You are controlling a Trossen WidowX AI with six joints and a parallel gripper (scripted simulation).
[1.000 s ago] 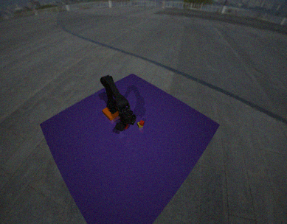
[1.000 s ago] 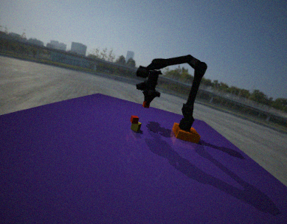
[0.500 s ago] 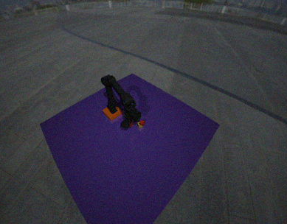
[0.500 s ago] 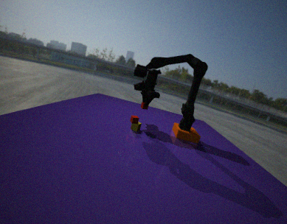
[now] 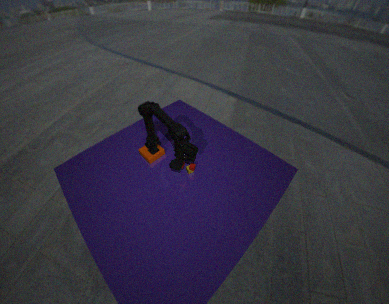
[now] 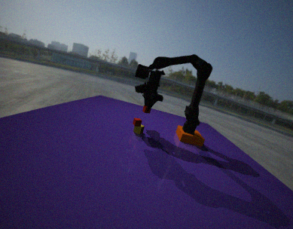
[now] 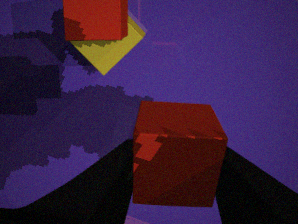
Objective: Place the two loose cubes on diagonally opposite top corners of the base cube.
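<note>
The yellow base cube lies 10 cm below my gripper tip, 6 cm to the left of it and 1 cm ahead of it.
</note>
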